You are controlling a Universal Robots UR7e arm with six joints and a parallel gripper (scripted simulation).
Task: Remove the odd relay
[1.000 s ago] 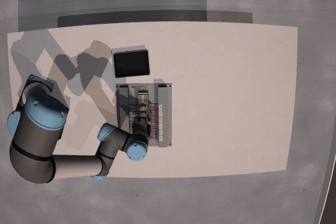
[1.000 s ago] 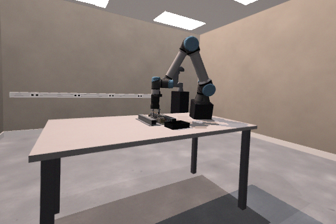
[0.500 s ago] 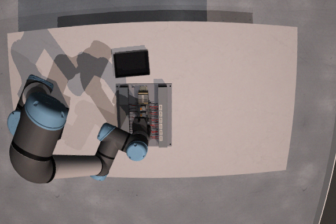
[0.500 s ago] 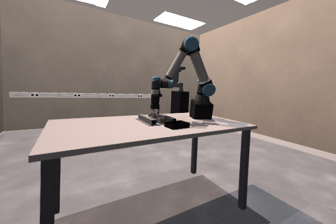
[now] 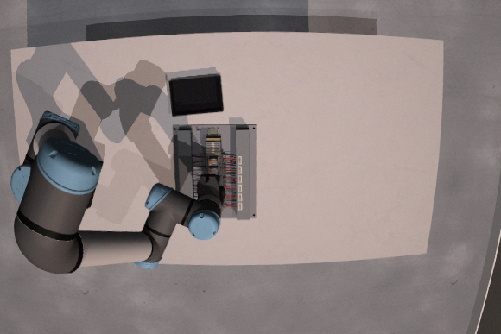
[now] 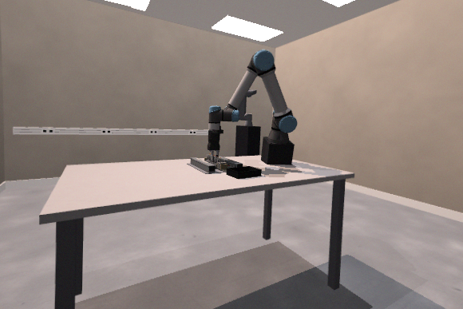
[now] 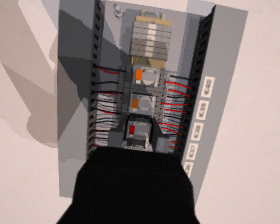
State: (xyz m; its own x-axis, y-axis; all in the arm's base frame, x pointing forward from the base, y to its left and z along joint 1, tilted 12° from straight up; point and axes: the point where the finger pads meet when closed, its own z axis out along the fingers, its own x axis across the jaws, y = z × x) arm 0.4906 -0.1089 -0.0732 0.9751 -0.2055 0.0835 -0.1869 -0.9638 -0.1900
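Now: the relay panel 1 cm to the left of my hand and 3 cm below it. Also, from my hand: black parts tray (27 cm to the left, 4 cm below).
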